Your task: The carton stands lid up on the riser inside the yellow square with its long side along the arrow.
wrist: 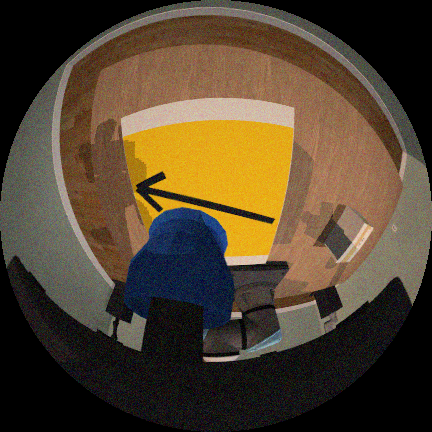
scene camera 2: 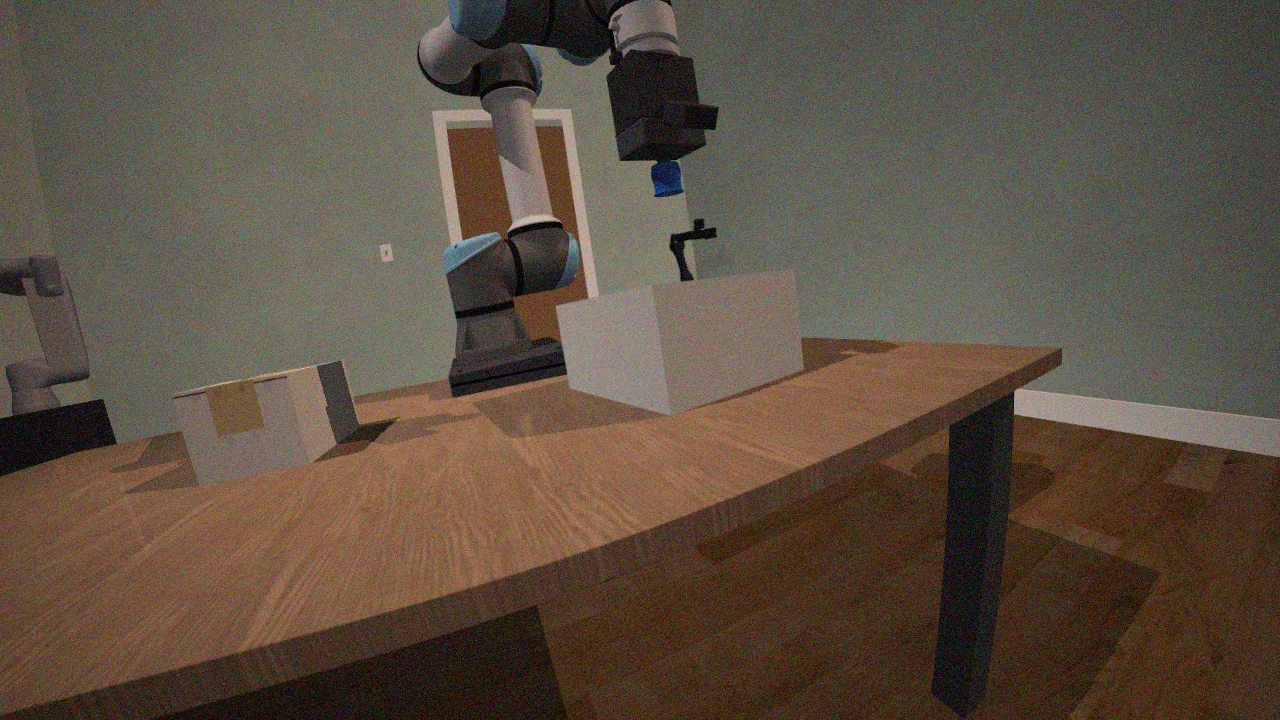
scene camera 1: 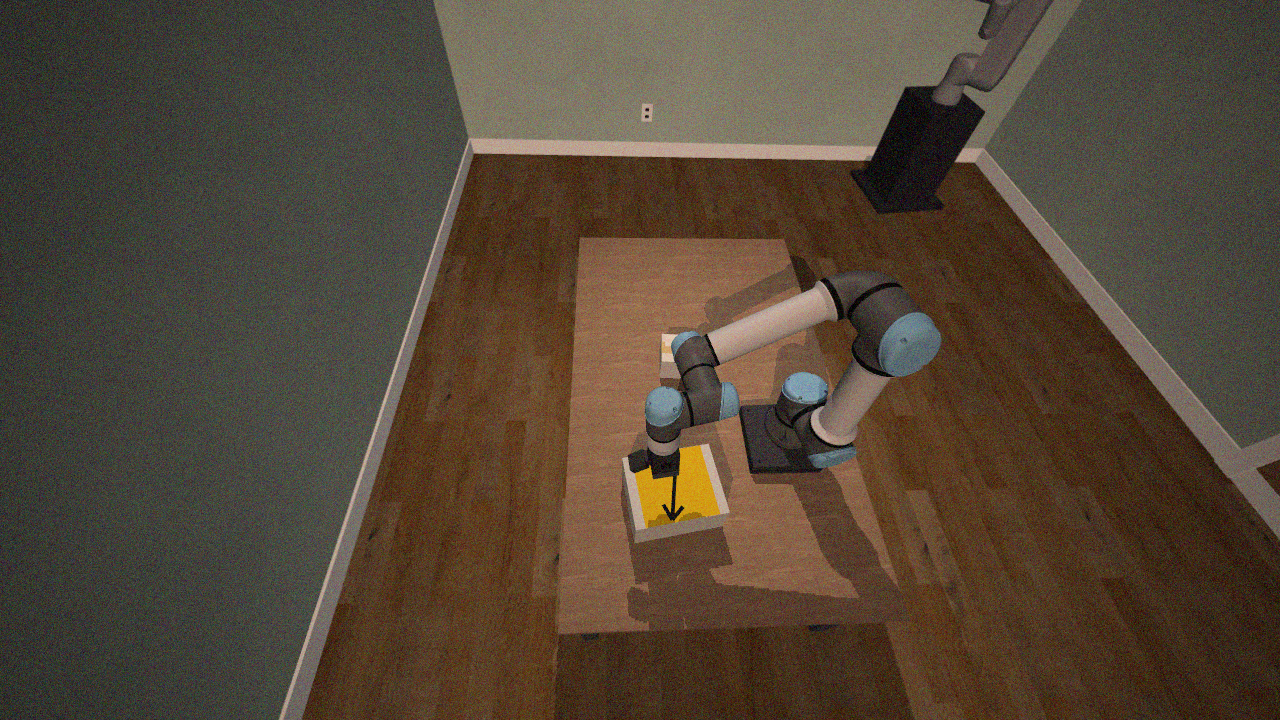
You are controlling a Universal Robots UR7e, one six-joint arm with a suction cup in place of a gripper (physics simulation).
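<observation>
The white carton [scene camera 1: 667,368] [scene camera 2: 308,411] [wrist: 348,231] stands on the table, away from the riser. Tan tape runs over its top edge in scene camera 2, and the arm partly covers it in scene camera 1. The white riser [scene camera 1: 682,530] [scene camera 2: 729,335] [wrist: 210,109] carries the yellow square [scene camera 1: 699,479] [wrist: 220,155] with a black arrow [scene camera 1: 674,494] [wrist: 210,204]; no carton is on it. My gripper, a blue suction cup [scene camera 2: 666,180] [wrist: 189,231], is open and empty, raised above the riser. In scene camera 1 the cup is hidden under the black tool body.
My arm's dark base plate [scene camera 1: 760,447] [scene camera 2: 510,368] stands on the wooden table [scene camera 1: 617,295] [scene camera 2: 402,537] beside the riser. A second arm on a black pedestal [scene camera 1: 921,143] [scene camera 2: 58,434] stands on the floor, off the table. A wall door shows behind my arm in scene camera 2.
</observation>
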